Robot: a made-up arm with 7 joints. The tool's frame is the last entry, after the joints. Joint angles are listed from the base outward.
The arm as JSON. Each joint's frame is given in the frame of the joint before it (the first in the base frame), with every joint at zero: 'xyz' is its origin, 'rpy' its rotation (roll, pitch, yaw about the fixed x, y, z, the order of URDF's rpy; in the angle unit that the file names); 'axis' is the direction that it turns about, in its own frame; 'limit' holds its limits. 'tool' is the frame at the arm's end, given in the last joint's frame.
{
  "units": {
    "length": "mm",
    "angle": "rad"
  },
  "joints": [
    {
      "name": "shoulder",
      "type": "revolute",
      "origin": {
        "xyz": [
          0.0,
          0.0,
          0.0
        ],
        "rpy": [
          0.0,
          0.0,
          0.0
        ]
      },
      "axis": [
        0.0,
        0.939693,
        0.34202
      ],
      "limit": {
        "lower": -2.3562,
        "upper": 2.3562
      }
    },
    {
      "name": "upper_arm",
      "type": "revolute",
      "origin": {
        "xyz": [
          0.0,
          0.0,
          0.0
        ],
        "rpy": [
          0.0,
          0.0,
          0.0
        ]
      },
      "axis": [
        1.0,
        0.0,
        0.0
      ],
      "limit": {
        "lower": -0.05,
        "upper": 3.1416
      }
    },
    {
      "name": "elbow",
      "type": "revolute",
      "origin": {
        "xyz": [
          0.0,
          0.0,
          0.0
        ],
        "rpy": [
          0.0,
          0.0,
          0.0
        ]
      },
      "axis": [
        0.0,
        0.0,
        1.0
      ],
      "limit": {
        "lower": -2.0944,
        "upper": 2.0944
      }
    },
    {
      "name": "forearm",
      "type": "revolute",
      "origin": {
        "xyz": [
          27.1,
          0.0,
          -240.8
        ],
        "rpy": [
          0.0,
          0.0,
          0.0
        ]
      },
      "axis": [
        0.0,
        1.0,
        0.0
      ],
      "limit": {
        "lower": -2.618,
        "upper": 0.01
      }
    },
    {
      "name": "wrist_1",
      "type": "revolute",
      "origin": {
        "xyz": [
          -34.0,
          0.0,
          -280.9
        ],
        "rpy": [
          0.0,
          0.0,
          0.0
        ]
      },
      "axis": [
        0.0,
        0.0,
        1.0
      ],
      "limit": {
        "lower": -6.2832,
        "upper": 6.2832
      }
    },
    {
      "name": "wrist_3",
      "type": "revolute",
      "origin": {
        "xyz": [
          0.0,
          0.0,
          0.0
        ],
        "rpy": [
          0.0,
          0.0,
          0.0
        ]
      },
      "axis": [
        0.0,
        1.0,
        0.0
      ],
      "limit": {
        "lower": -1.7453,
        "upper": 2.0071
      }
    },
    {
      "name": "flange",
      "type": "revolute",
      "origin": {
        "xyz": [
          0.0,
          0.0,
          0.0
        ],
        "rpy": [
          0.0,
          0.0,
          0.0
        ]
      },
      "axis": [
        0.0,
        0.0,
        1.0
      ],
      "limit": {
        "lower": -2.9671,
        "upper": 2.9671
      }
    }
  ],
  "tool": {
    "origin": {
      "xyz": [
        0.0,
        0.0,
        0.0
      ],
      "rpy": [
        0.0,
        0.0,
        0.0
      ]
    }
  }
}
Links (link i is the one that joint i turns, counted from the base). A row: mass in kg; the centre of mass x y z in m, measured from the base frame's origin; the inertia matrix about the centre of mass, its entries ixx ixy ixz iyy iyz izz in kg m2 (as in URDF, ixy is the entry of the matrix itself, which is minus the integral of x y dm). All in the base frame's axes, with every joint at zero. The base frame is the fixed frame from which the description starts. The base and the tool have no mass.
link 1: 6.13; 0.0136 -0.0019 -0.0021; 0.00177 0 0 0.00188 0.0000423 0.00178
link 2: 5.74; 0.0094 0.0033 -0.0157; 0.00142 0 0 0.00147 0 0.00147
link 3: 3.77; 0.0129 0.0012 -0.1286; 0.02 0 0.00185 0.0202 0 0.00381
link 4: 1.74; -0.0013 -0.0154 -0.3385; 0.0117 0 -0.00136 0.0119 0 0.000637
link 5: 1.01; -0.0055 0.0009 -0.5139; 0.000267 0 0 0.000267 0 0.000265
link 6: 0.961; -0.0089 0.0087 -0.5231; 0.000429 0 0 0.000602 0 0.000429
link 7: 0.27; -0.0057 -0.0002 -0.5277; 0.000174 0 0 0.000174 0 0.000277
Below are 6 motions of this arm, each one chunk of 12 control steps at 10 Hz.
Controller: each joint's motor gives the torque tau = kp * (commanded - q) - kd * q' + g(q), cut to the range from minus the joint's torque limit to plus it. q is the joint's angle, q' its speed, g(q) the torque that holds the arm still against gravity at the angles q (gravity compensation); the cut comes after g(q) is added. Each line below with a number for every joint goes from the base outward.
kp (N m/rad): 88 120 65 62 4.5 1.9 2.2
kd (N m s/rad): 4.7 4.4 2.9 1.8 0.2 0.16 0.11
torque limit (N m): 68 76 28 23 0.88 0.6 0.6
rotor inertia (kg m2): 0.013 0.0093 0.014 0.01 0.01 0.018 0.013
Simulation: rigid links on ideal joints. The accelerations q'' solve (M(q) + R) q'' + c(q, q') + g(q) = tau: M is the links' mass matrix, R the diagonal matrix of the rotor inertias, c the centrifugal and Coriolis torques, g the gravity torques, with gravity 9.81 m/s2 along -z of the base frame. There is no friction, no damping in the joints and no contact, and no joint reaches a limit. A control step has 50 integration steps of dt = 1/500 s. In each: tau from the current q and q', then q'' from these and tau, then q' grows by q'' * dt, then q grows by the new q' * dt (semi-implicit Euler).
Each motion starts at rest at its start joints. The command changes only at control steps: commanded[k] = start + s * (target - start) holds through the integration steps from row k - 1 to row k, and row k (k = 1, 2, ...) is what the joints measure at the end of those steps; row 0 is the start. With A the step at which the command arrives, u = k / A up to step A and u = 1 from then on. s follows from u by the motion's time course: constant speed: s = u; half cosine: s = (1 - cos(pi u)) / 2; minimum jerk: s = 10 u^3 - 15 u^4 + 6 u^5; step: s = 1 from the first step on.
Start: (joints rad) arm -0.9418 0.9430 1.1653 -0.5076 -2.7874 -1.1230 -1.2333
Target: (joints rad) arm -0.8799 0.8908 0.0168 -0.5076 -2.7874 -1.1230 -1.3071
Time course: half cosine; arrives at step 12
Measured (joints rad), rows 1 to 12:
1: -0.9398 0.9433 1.1479 -0.5083 -2.7873 -1.1229 -1.2339
2: -0.9362 0.9426 1.0943 -0.5100 -2.7874 -1.1225 -1.2367
3: -0.9334 0.9388 1.0053 -0.5115 -2.7877 -1.1220 -1.2427
4: -0.9301 0.9319 0.8876 -0.5124 -2.7879 -1.1217 -1.2511
5: -0.9249 0.9234 0.7498 -0.5126 -2.7882 -1.1217 -1.2606
6: -0.9177 0.9144 0.6015 -0.5124 -2.7884 -1.1220 -1.2705
7: -0.9093 0.9055 0.4526 -0.5118 -2.7886 -1.1223 -1.2803
8: -0.9006 0.8971 0.3128 -0.5107 -2.7886 -1.1226 -1.2895
9: -0.8921 0.8900 0.1919 -0.5093 -2.7887 -1.1230 -1.2974
10: -0.8844 0.8851 0.0980 -0.5077 -2.7887 -1.1233 -1.3035
11: -0.8787 0.8828 0.0378 -0.5062 -2.7886 -1.1237 -1.3073
12: -0.8759 0.8832 0.0154 -0.5052 -2.7884 -1.1241 -1.3086

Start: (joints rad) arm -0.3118 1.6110 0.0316 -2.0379 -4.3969 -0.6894 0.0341
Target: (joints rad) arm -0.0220 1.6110 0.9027 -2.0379 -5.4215 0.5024 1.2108
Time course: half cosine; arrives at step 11
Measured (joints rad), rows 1 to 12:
1: -0.3051 1.6098 0.0455 -2.0381 -4.4152 -0.6801 0.0479
2: -0.2873 1.6082 0.0916 -2.0374 -4.4748 -0.6398 0.1041
3: -0.2626 1.6085 0.1723 -2.0355 -4.5737 -0.5523 0.2149
4: -0.2325 1.6100 0.2801 -2.0344 -4.6997 -0.4188 0.3661
5: -0.1971 1.6112 0.4029 -2.0345 -4.8423 -0.2534 0.5358
6: -0.1581 1.6117 0.5291 -2.0348 -4.9900 -0.0742 0.7083
7: -0.1189 1.6116 0.6493 -2.0349 -5.1310 0.1021 0.8728
8: -0.0837 1.6117 0.7549 -2.0352 -5.2540 0.2611 1.0185
9: -0.0557 1.6121 0.8379 -2.0361 -5.3492 0.3910 1.1333
10: -0.0369 1.6126 0.8910 -2.0371 -5.4089 0.4817 1.2067
11: -0.0284 1.6129 0.9095 -2.0377 -5.4281 0.5261 1.2322
12: -0.0245 1.6120 0.9058 -2.0383 -5.4234 0.5295 1.2219

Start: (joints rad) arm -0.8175 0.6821 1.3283 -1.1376 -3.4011 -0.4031 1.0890
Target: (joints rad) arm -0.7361 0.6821 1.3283 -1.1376 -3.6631 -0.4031 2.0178
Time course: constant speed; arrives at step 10
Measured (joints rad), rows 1 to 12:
1: -0.8121 0.6824 1.3265 -1.1385 -3.4251 -0.4030 1.1425
2: -0.8032 0.6825 1.3276 -1.1382 -3.4557 -0.4028 1.2578
3: -0.7933 0.6822 1.3291 -1.1375 -3.4813 -0.4029 1.3776
4: -0.7846 0.6818 1.3294 -1.1370 -3.5070 -0.4031 1.4729
5: -0.7769 0.6817 1.3289 -1.1371 -3.5335 -0.4033 1.5552
6: -0.7693 0.6819 1.3284 -1.1375 -3.5597 -0.4033 1.6423
7: -0.7613 0.6822 1.3285 -1.1377 -3.5858 -0.4031 1.7372
8: -0.7530 0.6823 1.3287 -1.1377 -3.6120 -0.4030 1.8335
9: -0.7447 0.6821 1.3288 -1.1375 -3.6382 -0.4030 1.9270
10: -0.7365 0.6819 1.3287 -1.1374 -3.6645 -0.4031 2.0187
11: -0.7338 0.6817 1.3305 -1.1365 -3.6668 -0.4032 2.0572
12: -0.7346 0.6816 1.3294 -1.1369 -3.6623 -0.4035 2.0350

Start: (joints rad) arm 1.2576 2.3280 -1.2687 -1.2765 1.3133 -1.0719 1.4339
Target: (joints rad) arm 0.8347 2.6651 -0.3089 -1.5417 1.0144 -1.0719 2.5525
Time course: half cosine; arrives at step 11
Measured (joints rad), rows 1 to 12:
1: 1.2517 2.3323 -1.2548 -1.2844 1.3089 -1.0708 1.4469
2: 1.2307 2.3474 -1.2028 -1.3062 1.2924 -1.0682 1.5002
3: 1.1933 2.3761 -1.1090 -1.3363 1.2627 -1.0665 1.6056
4: 1.1438 2.4183 -0.9879 -1.3691 1.2251 -1.0670 1.7496
5: 1.0862 2.4696 -0.8519 -1.4023 1.1836 -1.0689 1.9111
6: 1.0248 2.5237 -0.7109 -1.4365 1.1405 -1.0709 2.0752
7: 0.9643 2.5751 -0.5757 -1.4699 1.0989 -1.0725 2.2316
8: 0.9093 2.6197 -0.4574 -1.4989 1.0624 -1.0738 2.3701
9: 0.8645 2.6537 -0.3654 -1.5208 1.0341 -1.0749 2.4791
10: 0.8343 2.6745 -0.3071 -1.5340 1.0163 -1.0759 2.5485
11: 0.8223 2.6802 -0.2878 -1.5373 1.0105 -1.0767 2.5725
12: 0.8255 2.6728 -0.2977 -1.5368 1.0129 -1.0761 2.5626

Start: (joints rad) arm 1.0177 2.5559 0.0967 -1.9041 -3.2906 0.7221 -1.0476
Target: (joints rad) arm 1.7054 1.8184 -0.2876 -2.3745 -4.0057 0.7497 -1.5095
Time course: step
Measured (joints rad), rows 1 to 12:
1: 1.3837 1.9128 0.1092 -2.2078 -3.8211 0.7160 -1.2649
2: 1.8220 1.6984 -0.5003 -2.1346 -4.2098 0.7031 -1.5940
3: 1.9286 1.7558 -0.5806 -2.3266 -3.9865 0.7273 -1.6487
4: 1.7219 1.8017 -0.2941 -2.4212 -3.9458 0.7617 -1.5292
5: 1.6343 1.8525 -0.1836 -2.3365 -4.0410 0.7625 -1.4606
6: 1.6741 1.8308 -0.2492 -2.3468 -4.0321 0.7483 -1.4815
7: 1.7240 1.8060 -0.3185 -2.3869 -3.9942 0.7426 -1.5181
8: 1.7244 1.8103 -0.3134 -2.3853 -3.9934 0.7472 -1.5245
9: 1.7041 1.8210 -0.2835 -2.3676 -4.0081 0.7516 -1.5121
10: 1.6974 1.8225 -0.2760 -2.3693 -4.0112 0.7513 -1.5045
11: 1.7033 1.8184 -0.2855 -2.3776 -4.0059 0.7496 -1.5063
12: 1.7080 1.8168 -0.2917 -2.3766 -4.0036 0.7492 -1.5103

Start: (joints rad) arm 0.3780 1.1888 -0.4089 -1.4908 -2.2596 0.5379 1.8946
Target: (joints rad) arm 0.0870 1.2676 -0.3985 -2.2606 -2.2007 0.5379 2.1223
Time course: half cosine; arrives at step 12
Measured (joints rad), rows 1 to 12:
1: 0.3771 1.1910 -0.4101 -1.5020 -2.2593 0.5376 1.8968
2: 0.3690 1.1953 -0.4124 -1.5403 -2.2576 0.5368 1.9057
3: 0.3468 1.1998 -0.4132 -1.6079 -2.2531 0.5360 1.9238
4: 0.3121 1.2066 -0.4104 -1.6962 -2.2460 0.5357 1.9491
5: 0.2711 1.2169 -0.4046 -1.7946 -2.2377 0.5361 1.9781
6: 0.2295 1.2285 -0.3990 -1.8963 -2.2293 0.5370 2.0084
7: 0.1905 1.2388 -0.3964 -1.9969 -2.2213 0.5377 2.0384
8: 0.1557 1.2475 -0.3963 -2.0902 -2.2142 0.5382 2.0667
9: 0.1262 1.2553 -0.3962 -2.1684 -2.2080 0.5384 2.0912
10: 0.1031 1.2618 -0.3956 -2.2262 -2.2033 0.5385 2.1101
11: 0.0883 1.2659 -0.3952 -2.2603 -2.2003 0.5388 2.1219
12: 0.0831 1.2672 -0.3955 -2.2684 -2.1994 0.5390 2.1259

